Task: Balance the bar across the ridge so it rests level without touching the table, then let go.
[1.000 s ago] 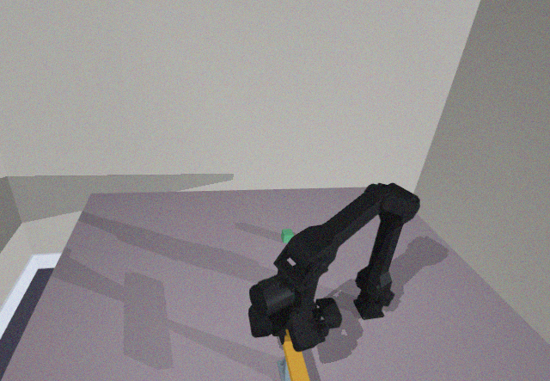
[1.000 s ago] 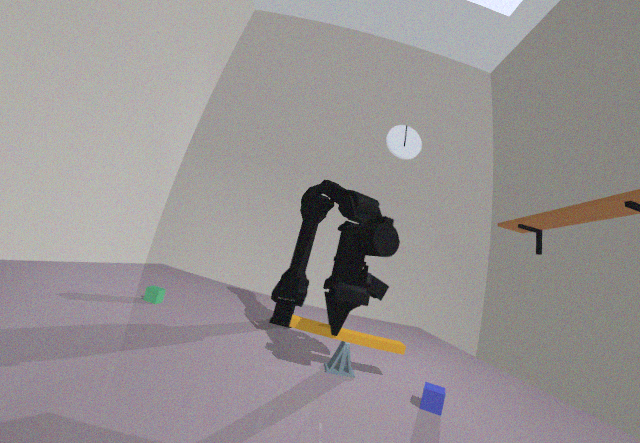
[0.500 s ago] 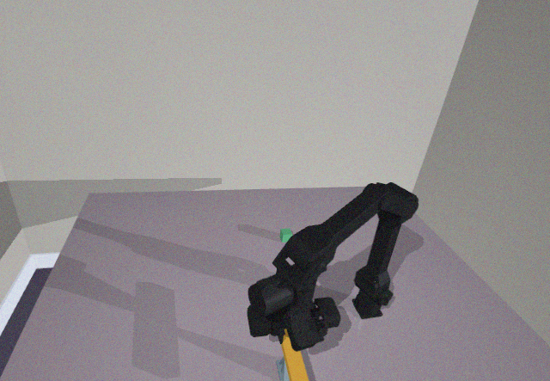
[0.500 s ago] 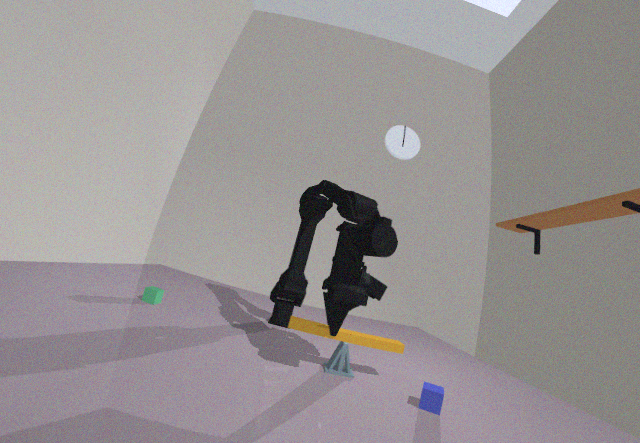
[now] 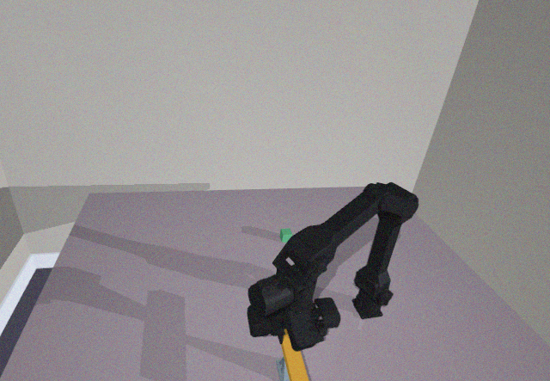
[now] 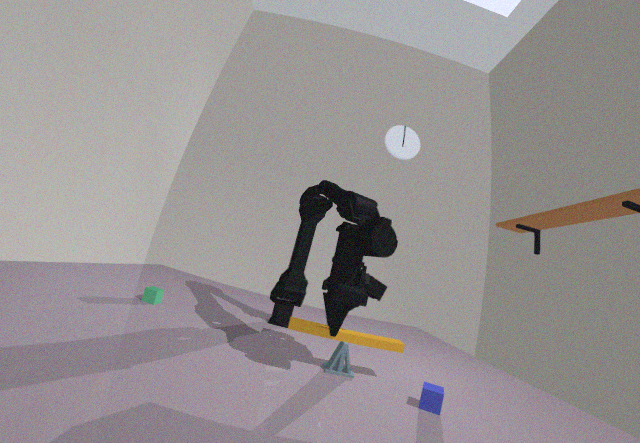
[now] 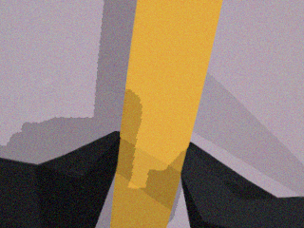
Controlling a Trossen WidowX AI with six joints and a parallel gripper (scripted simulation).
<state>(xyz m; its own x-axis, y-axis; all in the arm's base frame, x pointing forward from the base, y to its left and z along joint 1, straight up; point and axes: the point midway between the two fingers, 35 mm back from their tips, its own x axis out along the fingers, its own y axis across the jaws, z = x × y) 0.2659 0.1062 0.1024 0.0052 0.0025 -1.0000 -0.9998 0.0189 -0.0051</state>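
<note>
Now: gripper tip 30 mm to the right of the yellow bar. Round my gripper tip: blue cube 100 mm ahead, 170 mm to the left, 50 mm below; then green cube 110 mm behind, 420 mm to the right, 50 mm below.
</note>
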